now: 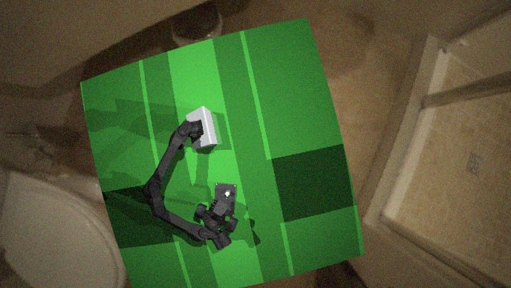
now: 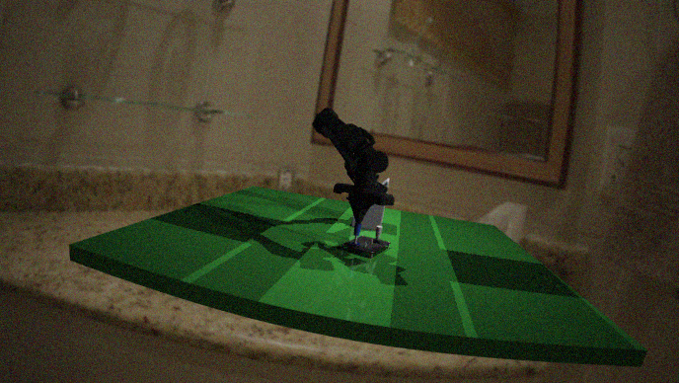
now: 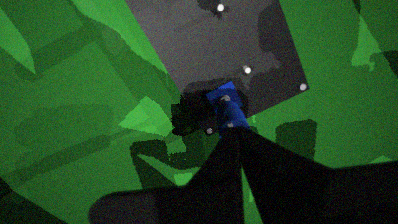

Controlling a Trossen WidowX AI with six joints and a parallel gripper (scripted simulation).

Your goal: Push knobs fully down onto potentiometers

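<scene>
My gripper tip is 10 mm above the blue knob. Also, from my gripper tip: grey knob 80 mm behind, 60 mm to the left, 30 mm below.
</scene>
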